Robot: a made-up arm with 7 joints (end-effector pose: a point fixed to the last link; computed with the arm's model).
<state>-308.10 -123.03 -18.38 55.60 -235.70 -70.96 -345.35</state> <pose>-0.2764 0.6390 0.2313 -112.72 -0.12 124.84</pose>
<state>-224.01 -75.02 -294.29 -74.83 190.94 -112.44 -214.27</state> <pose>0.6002 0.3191 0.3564 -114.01 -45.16 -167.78</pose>
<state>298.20 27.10 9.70 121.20 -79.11 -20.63 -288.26</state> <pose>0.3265 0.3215 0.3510 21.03 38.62 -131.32</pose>
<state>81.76 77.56 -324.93 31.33 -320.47 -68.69 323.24</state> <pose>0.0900 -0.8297 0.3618 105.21 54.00 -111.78</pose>
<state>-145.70 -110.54 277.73 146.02 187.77 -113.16 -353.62</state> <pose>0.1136 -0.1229 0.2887 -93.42 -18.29 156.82</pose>
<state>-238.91 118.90 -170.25 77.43 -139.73 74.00 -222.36</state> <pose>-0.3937 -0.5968 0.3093 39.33 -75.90 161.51</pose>
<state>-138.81 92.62 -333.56 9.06 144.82 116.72 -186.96</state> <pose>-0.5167 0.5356 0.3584 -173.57 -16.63 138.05</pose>
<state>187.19 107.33 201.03 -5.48 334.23 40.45 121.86</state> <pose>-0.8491 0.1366 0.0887 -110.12 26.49 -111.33</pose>
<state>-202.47 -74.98 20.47 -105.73 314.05 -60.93 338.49</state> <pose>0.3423 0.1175 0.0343 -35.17 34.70 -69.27</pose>
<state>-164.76 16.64 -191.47 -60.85 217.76 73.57 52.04</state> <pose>-0.4927 0.1428 0.7344 44.06 -9.43 44.40</pose>
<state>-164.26 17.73 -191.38 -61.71 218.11 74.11 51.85</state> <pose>-0.4973 0.1501 0.7188 42.33 -10.94 43.66</pose>
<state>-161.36 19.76 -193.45 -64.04 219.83 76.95 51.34</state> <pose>-0.4978 0.1685 0.6853 37.69 -15.24 41.68</pose>
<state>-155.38 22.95 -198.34 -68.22 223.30 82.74 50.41</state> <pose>-0.4872 0.1999 0.6330 29.56 -23.08 39.03</pose>
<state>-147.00 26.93 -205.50 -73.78 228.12 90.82 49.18</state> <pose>-0.4598 0.2376 0.5751 18.85 -33.32 37.65</pose>
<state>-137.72 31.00 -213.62 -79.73 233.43 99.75 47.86</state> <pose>-0.4198 0.2719 0.5281 6.92 -43.48 39.23</pose>
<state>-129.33 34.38 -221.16 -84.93 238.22 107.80 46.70</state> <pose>-0.3793 0.2962 0.4999 -4.30 -51.21 43.42</pose>
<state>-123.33 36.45 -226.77 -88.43 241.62 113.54 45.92</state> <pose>-0.3496 0.3097 0.4892 -12.09 -55.72 47.46</pose>
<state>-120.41 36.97 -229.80 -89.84 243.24 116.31 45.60</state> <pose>-0.3357 0.3139 0.4906 -14.67 -57.52 48.79</pose>
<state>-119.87 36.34 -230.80 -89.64 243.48 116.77 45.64</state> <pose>-0.3342 0.3120 0.4987 -13.17 -57.55 47.57</pose>
